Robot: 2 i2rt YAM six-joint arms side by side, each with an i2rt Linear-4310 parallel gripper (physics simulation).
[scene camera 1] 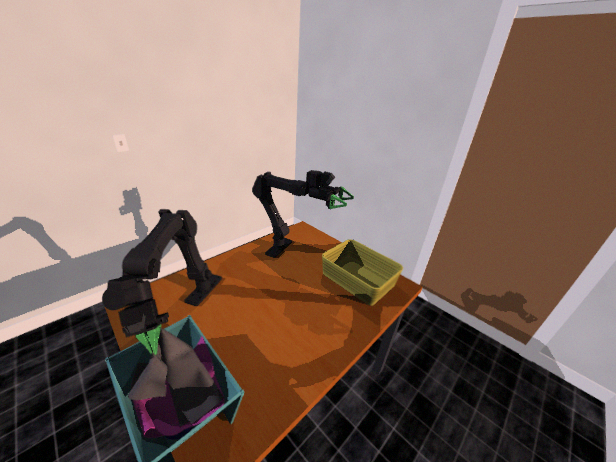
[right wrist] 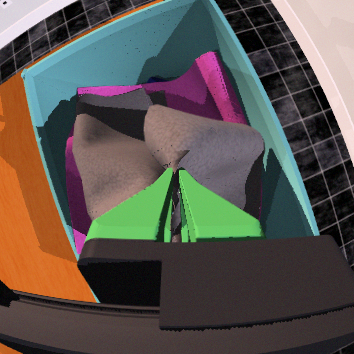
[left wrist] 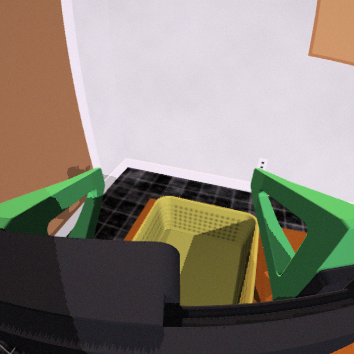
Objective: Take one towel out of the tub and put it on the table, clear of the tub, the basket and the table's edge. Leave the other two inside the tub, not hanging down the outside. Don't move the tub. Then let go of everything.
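Observation:
A grey-brown towel (scene camera 1: 187, 367) (right wrist: 110, 165) lies in the teal tub (scene camera 1: 185, 330) (right wrist: 100, 60), bunched upward to a peak. My right gripper (scene camera 1: 155, 354) (right wrist: 175, 176) is shut on it at this peak, above the tub's inside; the cloth's lower part stays in the tub. A magenta towel (scene camera 1: 150, 420) (right wrist: 215, 75) lies beneath the grey one inside the tub. A small dark-blue patch (right wrist: 155, 80) shows behind it in the right wrist view; the rest is hidden. My left gripper (scene camera 1: 349, 199) (left wrist: 177, 175) is open and empty, high above the table.
A yellow basket (scene camera 1: 347, 285) (left wrist: 200, 220) stands at the table's right end in scene camera 1. The orange table (scene camera 1: 300, 350) (right wrist: 20, 200) stretches between basket and tub. The tub stands at the table's near left end. The right arm reaches over the tub's far left corner.

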